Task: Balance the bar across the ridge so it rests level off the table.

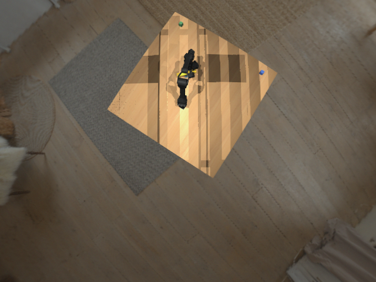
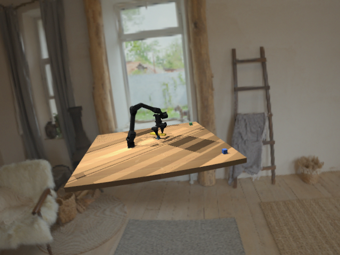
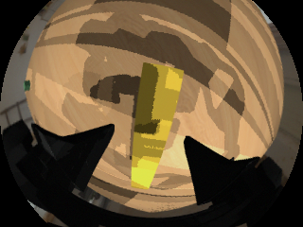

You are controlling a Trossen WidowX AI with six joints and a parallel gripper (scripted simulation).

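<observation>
The yellow bar is 20 mm to the left of my gripper tip and 20 mm behind it. Also, from my gripper tip: blue cube: 620 mm to the right, 430 mm ahead, 30 mm below; green cube: 430 mm ahead, 380 mm to the left, 30 mm below.
</observation>
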